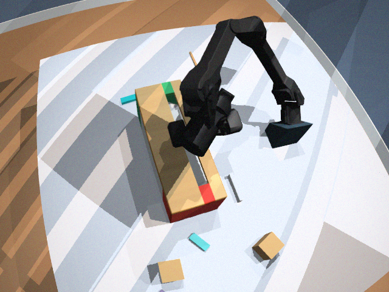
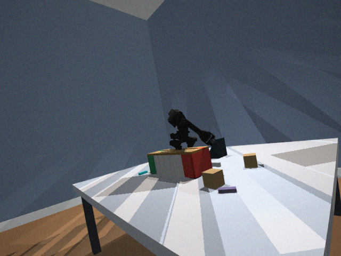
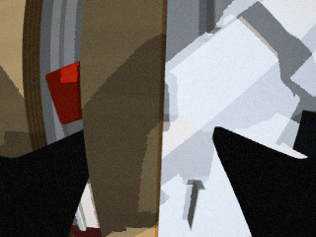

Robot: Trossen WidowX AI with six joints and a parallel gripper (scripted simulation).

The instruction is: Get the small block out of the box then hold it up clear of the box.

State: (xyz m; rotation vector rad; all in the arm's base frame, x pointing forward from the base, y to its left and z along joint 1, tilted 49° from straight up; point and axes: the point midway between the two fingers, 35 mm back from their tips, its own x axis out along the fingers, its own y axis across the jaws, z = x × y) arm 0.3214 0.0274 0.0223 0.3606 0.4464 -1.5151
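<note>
Right now my gripper tip is 5 cm short of the red block and 2 cm to the left of it. The rest, counted from my gripper tip: teal bar 24 cm to the right, 18 cm ahead, 8 cm below; then box 3 cm below, 3 cm ahead; then purple bar 42 cm to the left, 20 cm ahead, 8 cm below.
</note>
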